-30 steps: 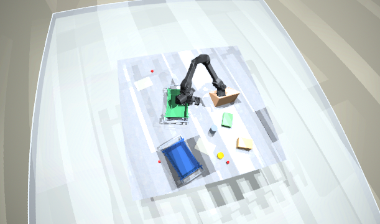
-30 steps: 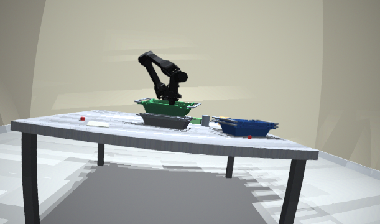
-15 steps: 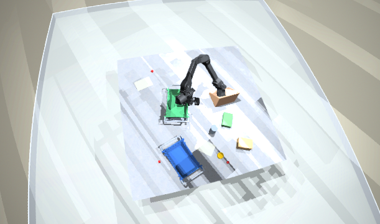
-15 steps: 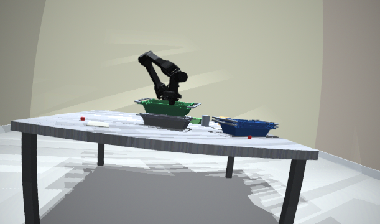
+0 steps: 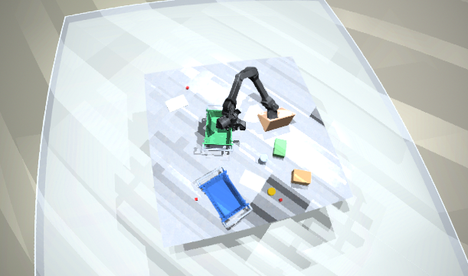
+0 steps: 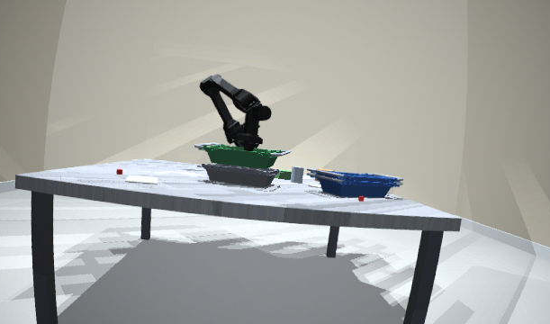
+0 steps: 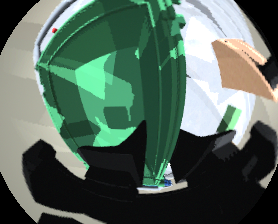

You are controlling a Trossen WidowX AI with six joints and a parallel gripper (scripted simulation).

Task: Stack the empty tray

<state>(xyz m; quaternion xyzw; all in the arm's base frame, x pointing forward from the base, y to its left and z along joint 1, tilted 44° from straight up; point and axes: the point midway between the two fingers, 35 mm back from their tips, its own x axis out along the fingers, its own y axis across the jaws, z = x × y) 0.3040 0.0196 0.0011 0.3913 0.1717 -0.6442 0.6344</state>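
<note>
The green tray lies 70 mm ahead of my gripper tip, 30 mm above it and 20 mm to the right of it. From my gripper tip the other things lie so: grey cylinder (230 mm to the left, 180 mm behind, 50 mm below); then yellow disc (450 mm to the left, 170 mm behind, 80 mm below); then green block (320 mm behind, 170 mm to the left, 60 mm below).
</note>
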